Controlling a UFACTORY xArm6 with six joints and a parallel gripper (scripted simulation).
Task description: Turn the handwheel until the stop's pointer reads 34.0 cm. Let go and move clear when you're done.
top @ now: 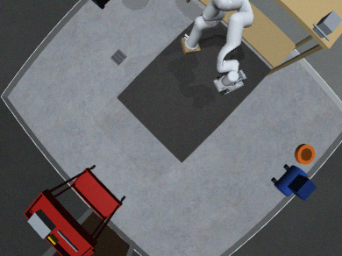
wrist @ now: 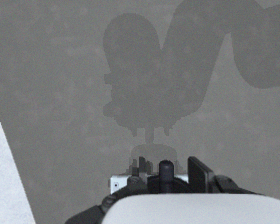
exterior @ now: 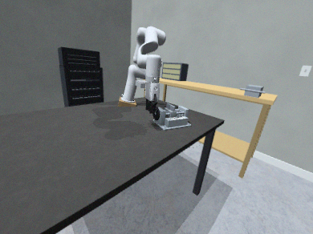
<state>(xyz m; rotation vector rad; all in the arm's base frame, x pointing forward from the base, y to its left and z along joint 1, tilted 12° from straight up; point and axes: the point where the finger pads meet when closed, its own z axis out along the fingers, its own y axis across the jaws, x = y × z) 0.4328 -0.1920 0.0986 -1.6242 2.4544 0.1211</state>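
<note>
The upright knob is 10 mm ahead of my hand, 10 mm to the left of it and 10 mm below it. Also, from my hand: handwheel (10 mm ahead, 20 mm to the left, 10 mm below); then sliding stop (60 mm ahead, 130 mm to the left, 20 mm below).
</note>
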